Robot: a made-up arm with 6 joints.
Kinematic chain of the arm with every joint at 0, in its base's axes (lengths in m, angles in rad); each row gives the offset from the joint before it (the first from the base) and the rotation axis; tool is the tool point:
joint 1: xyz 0 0 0.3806 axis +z
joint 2: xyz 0 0 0 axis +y
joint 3: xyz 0 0 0.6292 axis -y
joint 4: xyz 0 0 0 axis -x
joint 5: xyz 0.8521 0 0 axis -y
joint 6: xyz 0 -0.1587 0 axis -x
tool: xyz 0 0 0
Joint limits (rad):
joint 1: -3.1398..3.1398
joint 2: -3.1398..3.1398
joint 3: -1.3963..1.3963
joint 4: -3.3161..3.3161
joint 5: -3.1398..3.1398
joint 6: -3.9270..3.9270
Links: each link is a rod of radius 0.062 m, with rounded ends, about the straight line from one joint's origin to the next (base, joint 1, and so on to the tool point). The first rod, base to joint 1, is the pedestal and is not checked.
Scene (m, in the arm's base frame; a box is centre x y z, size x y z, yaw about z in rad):
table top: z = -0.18
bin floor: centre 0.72 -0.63 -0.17 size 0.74 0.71 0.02 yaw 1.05
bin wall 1: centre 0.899 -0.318 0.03 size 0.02 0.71 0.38 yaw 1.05
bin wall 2: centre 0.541 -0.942 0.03 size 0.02 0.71 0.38 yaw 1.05
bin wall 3: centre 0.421 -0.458 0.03 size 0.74 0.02 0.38 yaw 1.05
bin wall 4: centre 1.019 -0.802 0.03 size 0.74 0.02 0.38 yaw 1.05
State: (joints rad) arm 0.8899 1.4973 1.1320 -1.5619 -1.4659 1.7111
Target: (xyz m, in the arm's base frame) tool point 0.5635 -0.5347 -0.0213
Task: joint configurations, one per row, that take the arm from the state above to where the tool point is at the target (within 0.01 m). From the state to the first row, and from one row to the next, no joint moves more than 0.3 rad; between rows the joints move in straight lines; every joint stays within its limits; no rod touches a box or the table.
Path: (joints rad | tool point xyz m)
1: 0.6494 1.3549 1.0115 -1.3538 -1.6461 1.9047 | 1.1076 0.7981 0.0826
2: 0.4089 1.2124 0.8911 -1.1457 -1.8263 2.0983 | 1.2666 0.4775 0.1950
3: 0.1683 1.0700 0.7706 -0.9377 -2.0065 2.2919 | 1.3254 0.1299 0.3091
4: -0.0722 0.9275 0.6502 -0.7296 -2.1866 2.4855 | 1.2821 -0.2113 0.4230
5: -0.3127 0.7851 0.5297 -0.5215 -2.3668 2.6791 | 1.1464 -0.5152 0.5339
6: -0.4110 0.8038 0.3522 -0.7180 -2.1416 2.4371 | 1.0286 -0.5787 0.3514
7: -0.5094 0.8224 0.1746 -0.9145 -1.9164 2.1951 | 0.8823 -0.6037 0.1943
8: -0.6077 0.8411 -0.0029 -1.1110 -1.6911 1.9531 | 0.7224 -0.5882 0.0688
9: -0.7060 0.8598 -0.1805 -1.3076 -1.4659 1.7111 | 0.5635 -0.5347 -0.0213

